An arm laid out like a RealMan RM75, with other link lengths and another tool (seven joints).
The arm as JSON. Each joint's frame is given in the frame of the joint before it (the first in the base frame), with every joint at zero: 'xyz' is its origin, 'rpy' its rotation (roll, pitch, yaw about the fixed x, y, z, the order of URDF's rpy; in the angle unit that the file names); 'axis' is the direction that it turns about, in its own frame. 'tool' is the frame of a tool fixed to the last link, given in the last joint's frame.
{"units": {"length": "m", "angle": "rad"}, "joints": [
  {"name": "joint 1", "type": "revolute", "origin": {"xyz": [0.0, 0.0, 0.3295], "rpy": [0.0, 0.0, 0.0]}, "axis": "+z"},
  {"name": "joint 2", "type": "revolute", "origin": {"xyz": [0.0, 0.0, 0.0], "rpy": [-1.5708, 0.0, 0.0]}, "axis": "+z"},
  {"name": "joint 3", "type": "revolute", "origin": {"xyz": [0.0, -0.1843, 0.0], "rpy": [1.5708, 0.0, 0.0]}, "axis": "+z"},
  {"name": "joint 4", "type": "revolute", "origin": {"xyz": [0.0, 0.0, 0.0], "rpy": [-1.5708, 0.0, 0.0]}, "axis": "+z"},
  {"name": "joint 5", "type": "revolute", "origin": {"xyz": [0.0, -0.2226, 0.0], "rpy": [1.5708, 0.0, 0.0]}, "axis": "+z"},
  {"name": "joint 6", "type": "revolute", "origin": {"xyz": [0.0, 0.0, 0.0], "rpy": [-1.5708, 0.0, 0.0]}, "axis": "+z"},
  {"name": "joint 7", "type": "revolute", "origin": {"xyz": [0.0, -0.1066, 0.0], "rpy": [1.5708, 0.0, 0.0]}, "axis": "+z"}
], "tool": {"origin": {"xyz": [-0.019, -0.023, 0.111], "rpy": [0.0, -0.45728, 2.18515]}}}
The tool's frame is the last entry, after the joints.
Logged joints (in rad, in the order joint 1, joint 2, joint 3, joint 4, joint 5, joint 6, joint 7), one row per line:
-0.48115 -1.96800 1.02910 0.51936 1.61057 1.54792 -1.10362
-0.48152 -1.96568 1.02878 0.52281 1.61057 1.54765 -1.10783
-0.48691 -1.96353 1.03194 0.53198 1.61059 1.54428 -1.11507
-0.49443 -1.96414 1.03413 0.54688 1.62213 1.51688 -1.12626
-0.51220 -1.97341 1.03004 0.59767 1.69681 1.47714 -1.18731
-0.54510 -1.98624 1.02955 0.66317 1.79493 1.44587 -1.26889
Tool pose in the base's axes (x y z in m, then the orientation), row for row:
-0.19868 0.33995 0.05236 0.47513 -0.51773 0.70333 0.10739
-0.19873 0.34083 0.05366 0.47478 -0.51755 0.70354 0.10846
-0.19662 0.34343 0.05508 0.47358 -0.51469 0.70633 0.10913
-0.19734 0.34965 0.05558 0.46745 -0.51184 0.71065 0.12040
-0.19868 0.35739 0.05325 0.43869 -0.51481 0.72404 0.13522
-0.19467 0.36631 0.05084 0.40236 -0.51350 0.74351 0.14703
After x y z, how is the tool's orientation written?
As a quaternion, w x y z.
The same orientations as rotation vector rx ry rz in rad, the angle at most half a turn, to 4 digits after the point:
-1.2658 1.7196 0.2626
-1.2656 1.7204 0.2652
-1.2593 1.7281 0.2670
-1.2557 1.7434 0.2954
-1.2794 1.7994 0.3361
-1.2976 1.8788 0.3715

